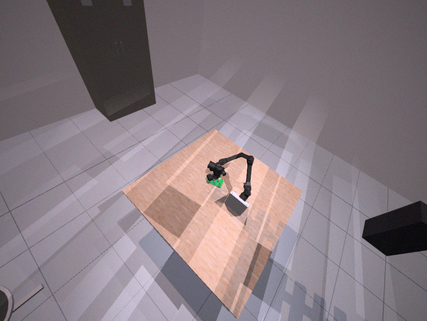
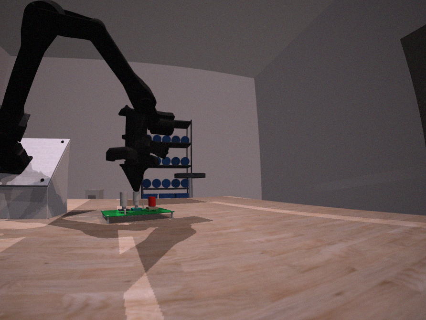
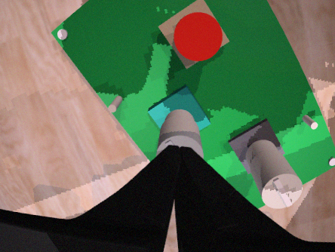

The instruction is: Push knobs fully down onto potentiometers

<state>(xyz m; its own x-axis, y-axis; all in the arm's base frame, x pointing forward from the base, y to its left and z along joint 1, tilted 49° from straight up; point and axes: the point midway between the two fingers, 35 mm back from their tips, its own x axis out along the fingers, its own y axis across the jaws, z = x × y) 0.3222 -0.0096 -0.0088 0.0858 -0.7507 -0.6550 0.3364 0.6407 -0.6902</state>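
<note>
The knob lies 40 mm to the right of my gripper tip, 30 mm behind it and 10 mm below it.
</note>
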